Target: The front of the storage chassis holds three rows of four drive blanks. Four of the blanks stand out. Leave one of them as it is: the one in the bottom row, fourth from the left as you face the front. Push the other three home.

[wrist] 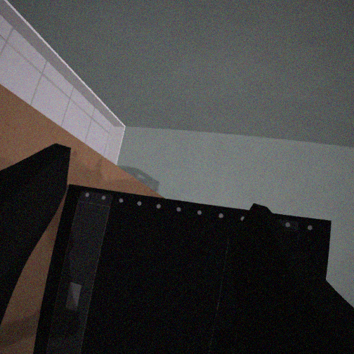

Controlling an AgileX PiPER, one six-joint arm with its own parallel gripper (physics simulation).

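The storage chassis (160,270) fills the lower middle and right of the wrist view as a very dark, slightly tilted box with a row of pale dots along its upper edge. A dark grey upright strip (90,240) with a small lighter patch (74,296) shows near its left side. The single drive blanks, and which of them stand out, cannot be told in the dark. My gripper (157,196) is open, its black fingers wide apart. The left finger shows beside the chassis's left edge; the right finger overlaps the right part of the chassis, and contact cannot be told.
A brown wooden table top (25,125) shows at the left. A pale tiled panel (60,95) runs along its far side at the upper left. A faint grey object (142,176) shows behind the chassis. A grey-green wall (225,165) stands beyond.
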